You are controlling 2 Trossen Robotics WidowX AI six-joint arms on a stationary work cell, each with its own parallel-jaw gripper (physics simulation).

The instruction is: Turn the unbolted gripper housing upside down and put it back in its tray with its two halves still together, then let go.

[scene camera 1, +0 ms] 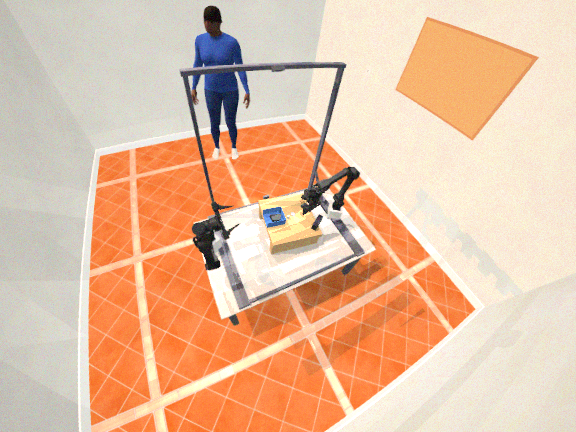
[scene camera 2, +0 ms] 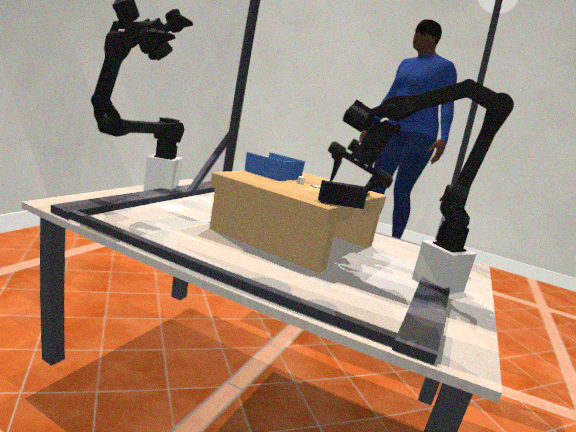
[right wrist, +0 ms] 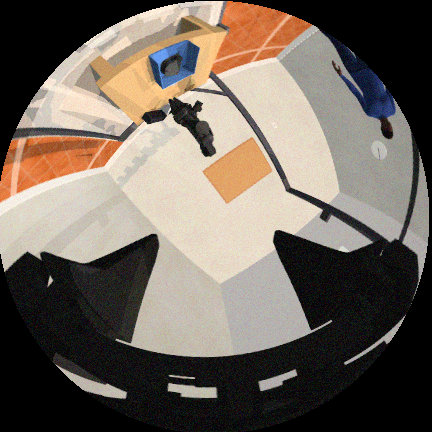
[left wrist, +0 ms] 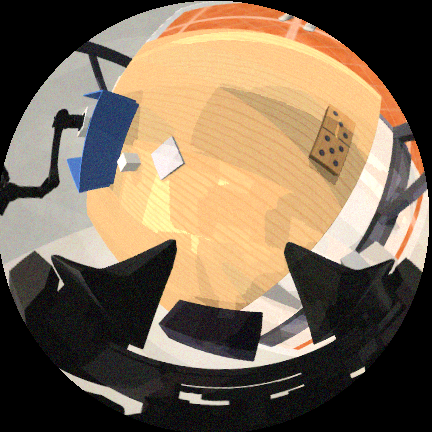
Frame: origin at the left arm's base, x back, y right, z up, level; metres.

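Where they show: left gripper, between the fingertips: (scene camera 1: 306,213) (right wrist: 171,97) (left wrist: 232,247); right gripper, between the fingertips: (scene camera 1: 237,214) (scene camera 2: 183,29) (right wrist: 217,238); left arm's base, origin of its link: (scene camera 1: 336,207) (scene camera 2: 449,247); right arm's base, origin of its link: (scene camera 2: 165,157) (left wrist: 81,121).
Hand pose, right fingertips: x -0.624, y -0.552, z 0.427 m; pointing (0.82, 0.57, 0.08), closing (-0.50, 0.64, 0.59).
Each offset is from my right fingertips to the top centre of the thing.
The gripper housing {dx +0.169, dy +0.280, dz -0.333 m} (scene camera 1: 275,218) (right wrist: 171,65) is a small dark grey shape inside the blue tray {dx +0.155, dy +0.283, dz -0.314 m} (scene camera 1: 275,224) (scene camera 2: 270,167) (left wrist: 107,142) (right wrist: 191,55); it is too small to tell which side is up or how its halves sit. The tray walls hide it in scene camera 2 and the left wrist view. My left gripper (left wrist: 232,247) (scene camera 2: 350,183) is open and empty, low over the wooden stand by a black box, away from the tray. My right gripper (right wrist: 217,238) (scene camera 2: 182,30) is open and empty, raised high on the far side of the tray from the left gripper.
The wooden stand (scene camera 2: 270,220) (left wrist: 260,115) carries the tray, a white cube {dx +0.252, dy +0.320, dz -0.350 m} (left wrist: 129,161) (scene camera 2: 301,180), a flat white tile {dx +0.282, dy +0.359, dz -0.367 m} (left wrist: 168,158), a domino-like block {dx +0.345, dy +0.483, dz -0.362 m} (left wrist: 333,141) and, at one edge, the black box {dx +0.460, dy +0.304, dz -0.320 m} (scene camera 2: 342,194) (left wrist: 215,330) (scene camera 1: 317,222). A person (scene camera 1: 220,65) stands behind the table.
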